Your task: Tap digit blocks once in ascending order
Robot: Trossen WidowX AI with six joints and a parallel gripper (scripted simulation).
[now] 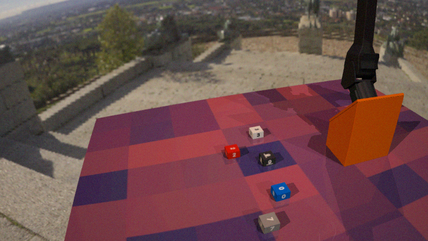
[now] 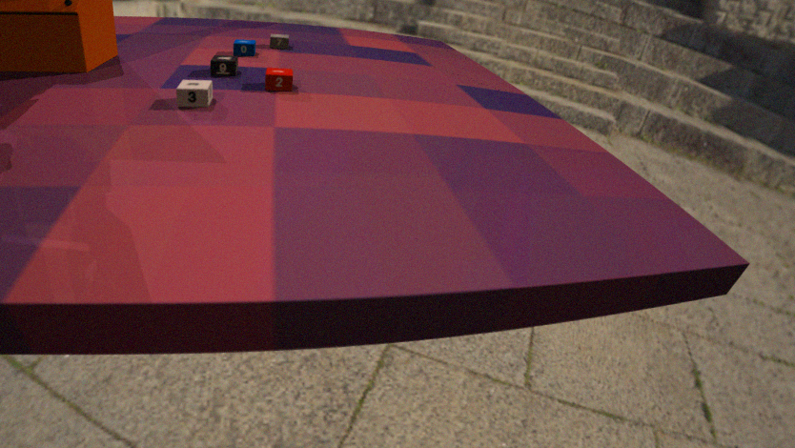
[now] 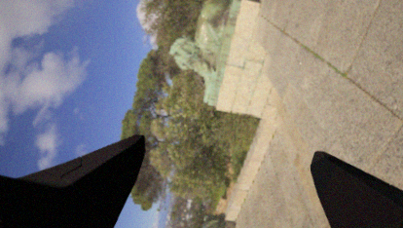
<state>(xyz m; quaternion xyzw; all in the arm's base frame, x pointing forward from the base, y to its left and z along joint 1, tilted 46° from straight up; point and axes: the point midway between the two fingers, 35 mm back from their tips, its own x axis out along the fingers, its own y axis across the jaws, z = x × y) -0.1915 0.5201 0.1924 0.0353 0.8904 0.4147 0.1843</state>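
The blue 0 block lies 61 cm below my gripper tip, 52 cm ahead of it and 15 cm to the right of it. Also, from my gripper tip: red 2 block (61 cm below, 58 cm ahead, 32 cm to the right); then white 3 block (61 cm below, 50 cm ahead, 39 cm to the right); then grey 7 block (61 cm below, 58 cm ahead, 7 cm to the right).
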